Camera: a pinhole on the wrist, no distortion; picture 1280 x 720 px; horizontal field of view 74.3 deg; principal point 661.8 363.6 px. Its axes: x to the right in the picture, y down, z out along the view. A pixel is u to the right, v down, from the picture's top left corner.
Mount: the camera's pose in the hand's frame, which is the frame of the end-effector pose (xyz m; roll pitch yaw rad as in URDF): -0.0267 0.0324 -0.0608 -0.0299 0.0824 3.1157
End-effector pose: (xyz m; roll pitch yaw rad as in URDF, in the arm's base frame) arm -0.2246 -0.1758 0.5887 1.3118 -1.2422 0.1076
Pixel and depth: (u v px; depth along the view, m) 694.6 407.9 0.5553
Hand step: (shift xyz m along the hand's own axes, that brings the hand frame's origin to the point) -0.0950 -0.0116 0.4897
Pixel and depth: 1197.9 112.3 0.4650
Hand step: -0.3561 0.1653 0.3822
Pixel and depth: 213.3 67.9 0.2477
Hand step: 0.0858 0.1088 0.1994
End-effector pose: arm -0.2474 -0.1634 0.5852 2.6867 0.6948 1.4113
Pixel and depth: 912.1 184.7 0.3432
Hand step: -0.1548 0.0981 0.2749
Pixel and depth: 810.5 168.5 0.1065
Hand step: -0.0536 0.0545 0.0445
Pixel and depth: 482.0 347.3 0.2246
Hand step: 0.0024 0.0293 0.1670
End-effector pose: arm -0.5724 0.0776 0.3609 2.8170 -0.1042 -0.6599
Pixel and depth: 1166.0 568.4 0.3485
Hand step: -0.2649 -0.0563 0.2667
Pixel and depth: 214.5 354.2 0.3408
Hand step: 0.1249 0.0221 0.2937
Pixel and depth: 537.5 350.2 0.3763
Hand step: -0.0026 0.0265 0.3188
